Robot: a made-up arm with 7 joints. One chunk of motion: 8 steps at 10 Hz.
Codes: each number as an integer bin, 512 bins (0 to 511) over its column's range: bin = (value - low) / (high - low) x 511, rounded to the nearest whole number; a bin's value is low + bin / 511 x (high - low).
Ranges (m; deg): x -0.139..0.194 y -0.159..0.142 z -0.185..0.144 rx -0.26..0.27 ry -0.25..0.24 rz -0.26..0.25
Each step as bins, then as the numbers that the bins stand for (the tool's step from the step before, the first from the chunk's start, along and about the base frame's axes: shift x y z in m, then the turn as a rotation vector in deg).
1 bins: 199 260 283 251 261 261
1 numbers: -0.00932 -0.00585 -0.00279 0.000 0.000 0.000
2 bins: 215 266 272 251 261 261
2 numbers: 0.00111 -0.00232 -0.00988 0.000 0.000 0.000
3 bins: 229 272 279 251 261 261
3 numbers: 0.01023 0.00122 -0.00537 0.000 0.000 0.000
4 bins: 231 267 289 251 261 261
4 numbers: 0.01153 -0.00173 0.00107 0.000 0.000 0.000
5 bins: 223 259 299 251 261 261
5 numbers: 0.00632 -0.00644 0.00751 0.000 0.000 0.000
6 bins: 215 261 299 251 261 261
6 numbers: 0.00111 -0.00526 0.00751 0.000 0.000 0.000
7 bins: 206 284 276 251 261 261
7 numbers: -0.00476 0.00829 -0.00730 0.000 0.000 0.000
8 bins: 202 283 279 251 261 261
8 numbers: -0.00736 0.00770 -0.00537 0.000 0.000 0.000
